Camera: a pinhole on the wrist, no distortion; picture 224 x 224 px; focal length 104.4 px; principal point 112.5 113.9 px. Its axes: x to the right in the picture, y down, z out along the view. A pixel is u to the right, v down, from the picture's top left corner.
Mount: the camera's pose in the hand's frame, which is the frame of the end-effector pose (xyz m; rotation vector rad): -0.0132 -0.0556 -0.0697 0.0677 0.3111 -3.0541
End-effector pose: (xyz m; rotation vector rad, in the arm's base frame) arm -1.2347 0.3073 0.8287 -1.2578 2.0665 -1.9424
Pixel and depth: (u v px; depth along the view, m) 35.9 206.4 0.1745
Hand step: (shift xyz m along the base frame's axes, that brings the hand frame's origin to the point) 0.0811 -0.1040 0.2395
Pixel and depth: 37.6 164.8 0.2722
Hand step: 0.0917 -0.2241 0.2418
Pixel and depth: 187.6 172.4 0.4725
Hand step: 0.6293 -0.0180 0.1298
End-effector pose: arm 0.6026 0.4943 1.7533 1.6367 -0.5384 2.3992
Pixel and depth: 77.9 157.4 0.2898
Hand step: 0.2163 0.1259 0.1813
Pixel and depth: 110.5 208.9 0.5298
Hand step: 0.5207 0.4398 0.2479
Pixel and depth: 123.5 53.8 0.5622
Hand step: 0.4587 -0.3402 0.0409
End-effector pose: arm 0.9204 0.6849 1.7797 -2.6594 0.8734 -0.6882
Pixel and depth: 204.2 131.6 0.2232
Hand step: -0.0106 0.2616 -0.1310
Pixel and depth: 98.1 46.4 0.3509
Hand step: 0.1199 -0.0500 -0.3100
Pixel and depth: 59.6 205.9 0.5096
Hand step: 0.6470 0.3313 0.0108
